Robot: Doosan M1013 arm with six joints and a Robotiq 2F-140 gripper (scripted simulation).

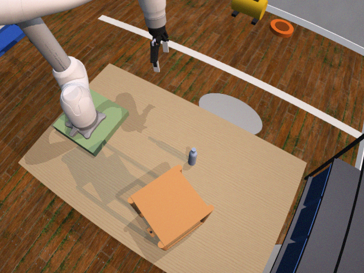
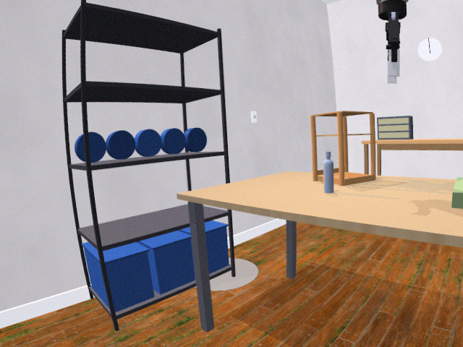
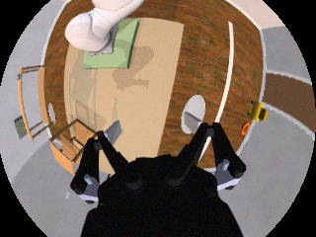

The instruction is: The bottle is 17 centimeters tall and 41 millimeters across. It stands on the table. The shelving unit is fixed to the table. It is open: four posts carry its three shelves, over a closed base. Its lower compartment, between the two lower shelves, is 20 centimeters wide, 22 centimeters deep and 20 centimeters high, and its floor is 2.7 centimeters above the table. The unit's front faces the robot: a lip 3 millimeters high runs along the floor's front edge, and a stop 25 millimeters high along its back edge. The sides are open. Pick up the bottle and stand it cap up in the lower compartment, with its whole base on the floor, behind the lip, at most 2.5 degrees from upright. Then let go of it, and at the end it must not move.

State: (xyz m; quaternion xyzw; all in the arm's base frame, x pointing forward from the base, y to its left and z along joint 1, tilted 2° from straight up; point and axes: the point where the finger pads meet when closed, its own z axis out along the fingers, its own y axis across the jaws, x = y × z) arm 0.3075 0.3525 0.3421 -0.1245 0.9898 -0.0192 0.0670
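My hand is 330 mm short of the grey-blue bottle, 250 mm to the left of it and 280 mm above it. From my hand the other things lie so: wooden shelving unit (380 mm ahead, 570 mm to the right, 210 mm below).
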